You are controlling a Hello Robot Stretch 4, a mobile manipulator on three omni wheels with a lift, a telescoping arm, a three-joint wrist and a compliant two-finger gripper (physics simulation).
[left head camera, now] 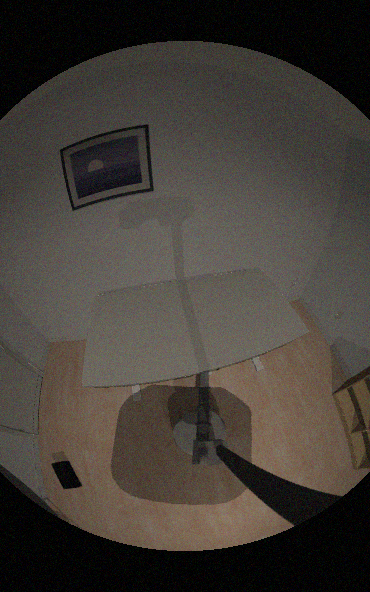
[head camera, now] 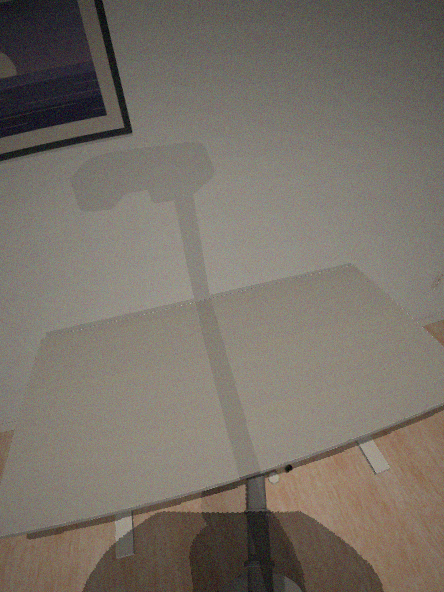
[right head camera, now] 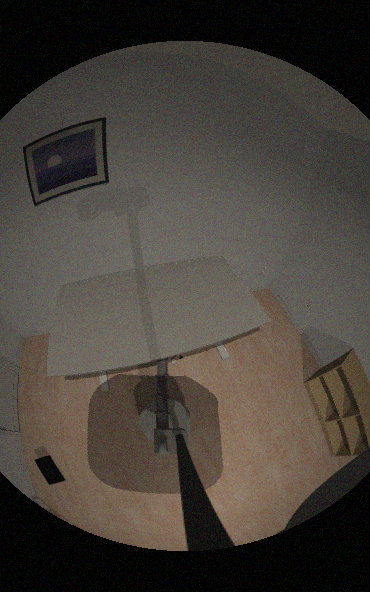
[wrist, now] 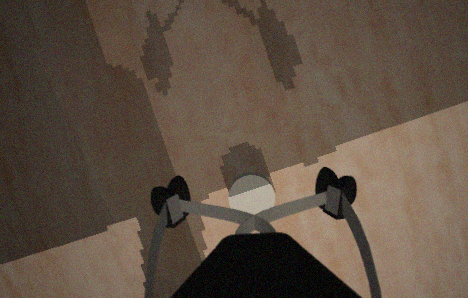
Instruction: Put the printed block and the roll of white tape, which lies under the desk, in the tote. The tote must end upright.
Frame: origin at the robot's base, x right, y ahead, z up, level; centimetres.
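Seen in the pictures: gripper, fingertip midpoint: (head camera: 273, 470) (right head camera: 173, 357) (wrist: 251, 188).
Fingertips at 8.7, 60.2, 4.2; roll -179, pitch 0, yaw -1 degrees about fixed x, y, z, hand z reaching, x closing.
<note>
Pixels of each thing's top centre, then the offset from my fingertips to it, as dx, dy, dz. Level surfaces: height alone.
- white tape roll, top centre: (wrist: 251, 198) (head camera: 273, 477) (right head camera: 173, 360) -0.1, -2.0, -4.6
- desk, surface height: dz +65.0
- black rectangular object, top centre: (left head camera: 62, 475) -129.4, -145.4, +3.0
The white tape roll (wrist: 250, 187) (head camera: 273, 478) (right head camera: 174, 360) shows as a pale round disc on the floor at the desk's front edge. My gripper (wrist: 251, 188) is open in the wrist view; its two dark fingertips stand wide apart, left and right of the roll in the picture, with no contact visible. How far above the roll they are is hard to tell. One dark fingertip (head camera: 288, 468) shows beside the roll in the head view. The desk (head camera: 150, 390) (left head camera: 140, 335) (right head camera: 100, 325) has a pale top. The printed block does not show, and I cannot identify the tote.
A black rectangular object (left head camera: 66, 474) (right head camera: 50, 469) is on the floor at the left. A wooden shelf unit (right head camera: 361, 377) with compartments stands at the right. Pale desk feet (head camera: 374, 456) (head camera: 124, 540) stick out in front. My arm (head camera: 256, 500) reaches toward the desk's front edge.
</note>
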